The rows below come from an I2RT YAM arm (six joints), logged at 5 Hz.
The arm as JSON. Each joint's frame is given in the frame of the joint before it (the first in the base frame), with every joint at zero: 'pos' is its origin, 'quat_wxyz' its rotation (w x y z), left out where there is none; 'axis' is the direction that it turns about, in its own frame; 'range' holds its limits. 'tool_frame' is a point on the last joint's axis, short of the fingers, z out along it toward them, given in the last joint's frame.
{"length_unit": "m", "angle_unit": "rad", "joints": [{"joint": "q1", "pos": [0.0, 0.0, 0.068], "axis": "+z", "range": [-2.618, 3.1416]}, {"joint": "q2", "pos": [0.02, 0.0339, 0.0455], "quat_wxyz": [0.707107, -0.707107, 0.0, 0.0], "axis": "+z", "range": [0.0, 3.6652]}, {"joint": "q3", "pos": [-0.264, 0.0, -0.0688], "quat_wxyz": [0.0, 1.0, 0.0, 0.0], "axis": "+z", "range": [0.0, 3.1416]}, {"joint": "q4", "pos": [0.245, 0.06, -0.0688], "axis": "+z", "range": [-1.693, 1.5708]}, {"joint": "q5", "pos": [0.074, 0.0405, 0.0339], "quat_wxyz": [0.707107, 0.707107, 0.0, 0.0], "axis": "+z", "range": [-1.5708, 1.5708]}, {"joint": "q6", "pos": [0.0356, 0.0, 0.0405], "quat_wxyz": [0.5, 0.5, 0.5, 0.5], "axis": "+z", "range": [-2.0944, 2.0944]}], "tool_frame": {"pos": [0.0, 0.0, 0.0], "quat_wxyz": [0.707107, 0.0, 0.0, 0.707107]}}
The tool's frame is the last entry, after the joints.
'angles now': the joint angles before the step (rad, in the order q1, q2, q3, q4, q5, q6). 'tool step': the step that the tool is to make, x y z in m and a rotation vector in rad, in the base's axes. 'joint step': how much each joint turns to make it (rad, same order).
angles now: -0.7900, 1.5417, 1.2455, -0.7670, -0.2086, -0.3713
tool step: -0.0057, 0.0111, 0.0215, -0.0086, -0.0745, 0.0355
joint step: 0.0061, -0.0660, 0.0091, -0.0168, -0.0552, -0.0015
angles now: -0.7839, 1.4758, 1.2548, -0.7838, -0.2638, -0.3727
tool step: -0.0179, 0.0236, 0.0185, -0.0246, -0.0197, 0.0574
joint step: 0.0121, -0.1133, -0.0272, -0.0660, -0.0216, -0.0416
